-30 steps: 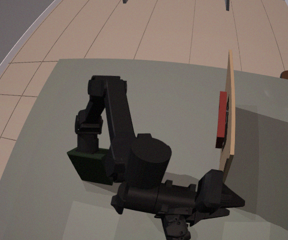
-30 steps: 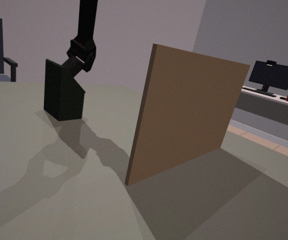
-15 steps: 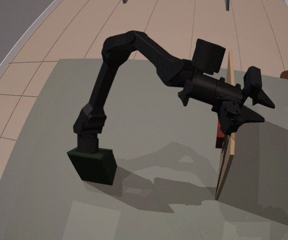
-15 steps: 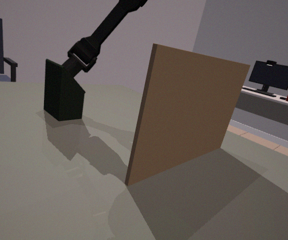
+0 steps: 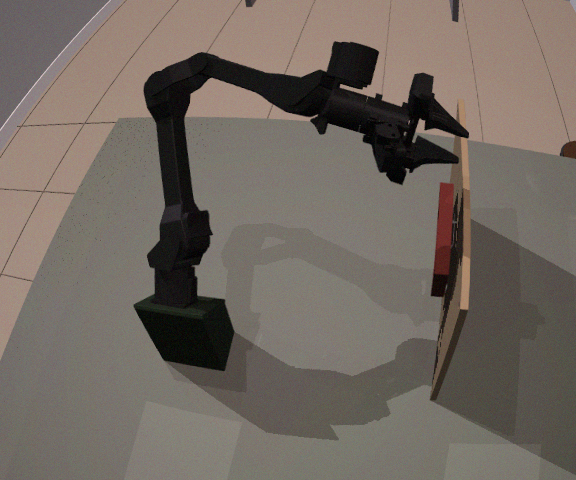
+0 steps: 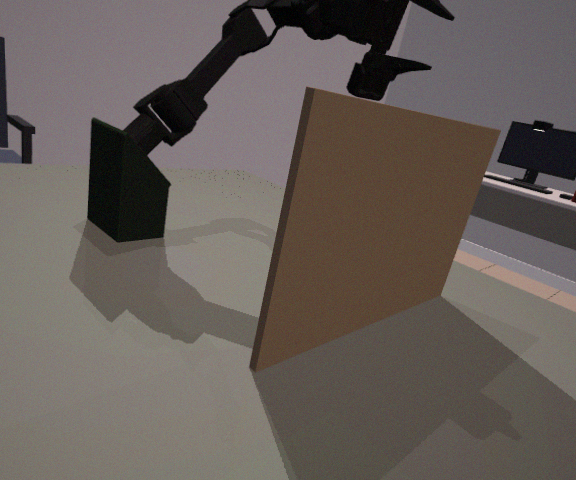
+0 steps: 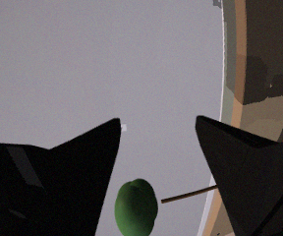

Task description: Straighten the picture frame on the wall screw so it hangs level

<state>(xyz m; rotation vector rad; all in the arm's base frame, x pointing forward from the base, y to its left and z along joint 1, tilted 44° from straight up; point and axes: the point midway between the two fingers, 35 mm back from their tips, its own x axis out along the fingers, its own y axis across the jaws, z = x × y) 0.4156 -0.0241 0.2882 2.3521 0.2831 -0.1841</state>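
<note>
Right now the red picture frame is 23 cm below my gripper tip and 1 cm to the left of it. Also, from my gripper tip: tan wall board (23 cm below, 1 cm to the left, 1 cm ahead).
</note>
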